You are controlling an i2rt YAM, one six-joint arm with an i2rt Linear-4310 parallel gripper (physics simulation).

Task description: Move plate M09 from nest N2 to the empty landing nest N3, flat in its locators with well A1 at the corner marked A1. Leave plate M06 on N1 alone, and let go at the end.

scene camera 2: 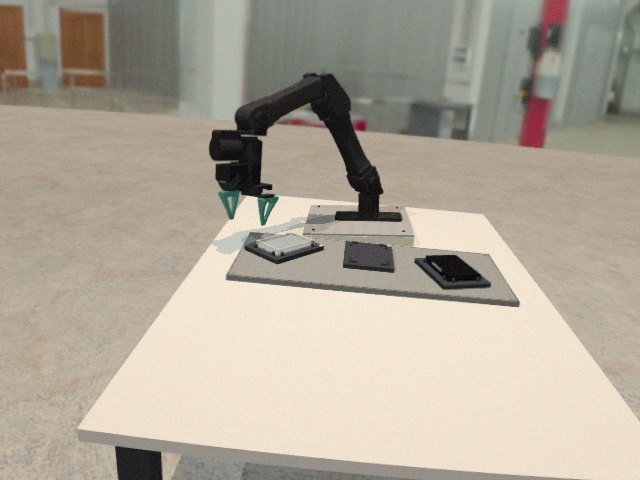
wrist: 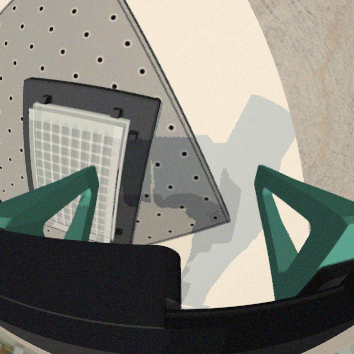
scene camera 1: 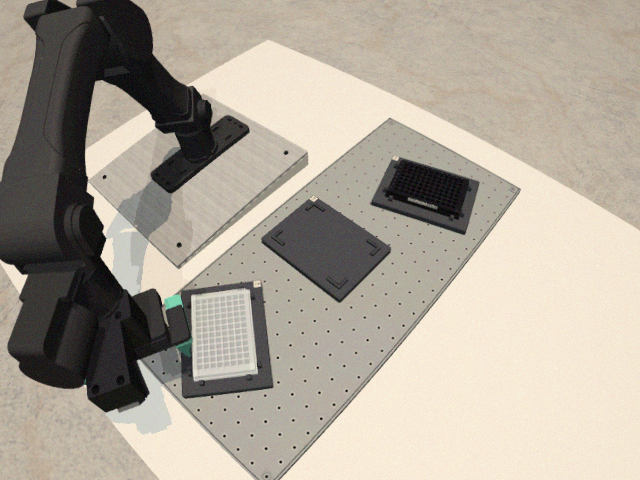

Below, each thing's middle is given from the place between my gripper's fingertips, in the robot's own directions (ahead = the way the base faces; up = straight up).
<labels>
The clear white well plate (scene camera 1: 223,346) is 1 cm ahead of my hand, 10 cm to the left of it and 4 cm below it. Round my hand: black well plate (scene camera 1: 443,193) (7 cm ahead, 51 cm to the left, 4 cm below).
</labels>
